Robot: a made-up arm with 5 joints. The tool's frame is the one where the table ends. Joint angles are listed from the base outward.
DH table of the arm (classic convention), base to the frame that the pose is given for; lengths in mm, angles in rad. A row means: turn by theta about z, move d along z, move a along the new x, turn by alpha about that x. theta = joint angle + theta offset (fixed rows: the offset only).
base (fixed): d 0; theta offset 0; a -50; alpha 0
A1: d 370; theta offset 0; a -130; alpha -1.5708
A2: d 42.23; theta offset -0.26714; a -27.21; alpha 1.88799
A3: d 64.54; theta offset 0; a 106.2; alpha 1.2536
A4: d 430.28; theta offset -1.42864; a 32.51; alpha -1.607
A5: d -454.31; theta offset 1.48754; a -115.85; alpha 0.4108
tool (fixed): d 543.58; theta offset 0.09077; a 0; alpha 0
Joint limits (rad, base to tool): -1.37..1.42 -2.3..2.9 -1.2..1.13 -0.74..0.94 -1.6..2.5
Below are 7 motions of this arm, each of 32 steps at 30 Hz.
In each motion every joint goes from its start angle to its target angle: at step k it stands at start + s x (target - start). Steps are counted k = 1, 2, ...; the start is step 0. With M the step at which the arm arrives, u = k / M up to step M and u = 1 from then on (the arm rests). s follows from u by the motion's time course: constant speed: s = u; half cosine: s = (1 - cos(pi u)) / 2; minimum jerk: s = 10 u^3 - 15 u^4 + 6 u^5.
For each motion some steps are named. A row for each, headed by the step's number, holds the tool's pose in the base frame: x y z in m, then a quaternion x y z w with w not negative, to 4 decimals.
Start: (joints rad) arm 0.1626 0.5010 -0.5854 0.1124 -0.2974
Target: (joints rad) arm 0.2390 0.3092 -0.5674 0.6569 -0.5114
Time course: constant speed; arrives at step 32
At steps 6, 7, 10, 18, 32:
6: -0.2786 -0.6653 0.3134 0.5847 0.5676 0.1438 0.5614
7: -0.2736 -0.6675 0.3144 0.5787 0.5644 0.1480 0.5698
10: -0.2591 -0.6737 0.3180 0.5604 0.5538 0.1601 0.5947
18: -0.2238 -0.6881 0.3310 0.5114 0.5189 0.1899 0.6582
32: -0.1759 -0.7061 0.3618 0.4268 0.4359 0.2334 0.7572

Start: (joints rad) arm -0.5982 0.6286 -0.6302 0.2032 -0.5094
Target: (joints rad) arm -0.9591 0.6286 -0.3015 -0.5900 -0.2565
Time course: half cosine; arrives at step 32
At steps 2, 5, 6, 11, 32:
2: -0.7137 -0.2959 0.4000 0.7489 0.3782 -0.2009 0.5057
5: -0.7153 -0.2859 0.3914 0.7624 0.3758 -0.1958 0.4891
6: -0.7160 -0.2807 0.3871 0.7691 0.3744 -0.1932 0.4807
11: -0.7199 -0.2418 0.3590 0.8140 0.3627 -0.1741 0.4189
32: -0.7098 -0.0678 0.2971 0.9417 0.2842 -0.0966 0.1519

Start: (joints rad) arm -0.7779 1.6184 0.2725 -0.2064 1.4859
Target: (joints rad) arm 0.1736 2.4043 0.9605 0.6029 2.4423
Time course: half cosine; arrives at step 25
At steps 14, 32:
14: -0.1677 -0.0015 0.1450 -0.7499 0.3691 -0.2051 0.5092
32: -0.1282 -0.0357 0.1384 -0.6179 0.5236 -0.1113 0.5760

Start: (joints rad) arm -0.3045 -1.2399 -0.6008 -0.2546 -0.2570
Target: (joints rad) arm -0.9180 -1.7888 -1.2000 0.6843 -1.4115
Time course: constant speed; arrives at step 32
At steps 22, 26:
22: -0.4533 -0.3072 -0.1265 0.3958 -0.4732 -0.0526 0.7853
26: -0.4397 -0.2408 -0.1709 0.3875 -0.5505 -0.1410 0.7259

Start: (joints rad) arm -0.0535 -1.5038 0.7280 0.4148 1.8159
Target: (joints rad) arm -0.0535 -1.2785 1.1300 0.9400 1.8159
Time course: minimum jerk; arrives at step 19
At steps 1, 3, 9, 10, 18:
1: -0.2726 0.0124 0.6149 0.3953 -0.5712 -0.7180 0.0435
3: -0.2735 0.0163 0.6158 0.3999 -0.5751 -0.7121 0.0466
9: -0.2865 0.0713 0.6227 0.4649 -0.6208 -0.6229 0.1024
10: -0.2895 0.0837 0.6226 0.4796 -0.6284 -0.6010 0.1182
18: -0.3042 0.1353 0.6151 0.5433 -0.6452 -0.4983 0.2008

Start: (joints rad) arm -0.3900 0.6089 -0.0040 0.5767 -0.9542
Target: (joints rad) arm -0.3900 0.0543 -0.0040 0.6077 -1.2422
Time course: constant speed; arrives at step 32
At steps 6, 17, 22, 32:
6: -0.2803 -0.6114 0.4098 0.3951 0.4565 -0.0158 0.7970
17: -0.3036 -0.6002 0.4568 0.3450 0.3788 -0.0416 0.8578
22: -0.3177 -0.5928 0.4751 0.3233 0.3403 -0.0543 0.8813
32: -0.3512 -0.5742 0.5047 0.2826 0.2581 -0.0813 0.9203

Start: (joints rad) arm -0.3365 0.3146 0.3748 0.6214 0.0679
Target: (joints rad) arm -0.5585 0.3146 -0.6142 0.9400 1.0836
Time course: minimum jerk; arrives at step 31
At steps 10, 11, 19, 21, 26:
10: 0.0404 -0.4832 0.2875 0.4340 0.3233 0.6257 0.5619
11: 0.0146 -0.4828 0.2834 0.4442 0.3069 0.6266 0.5619
19: -0.2133 -0.4158 0.2785 0.4949 0.1487 0.6333 0.5761
21: -0.2556 -0.3874 0.2849 0.4958 0.1161 0.6338 0.5822
26: -0.3152 -0.3337 0.2999 0.4911 0.0677 0.6338 0.5937

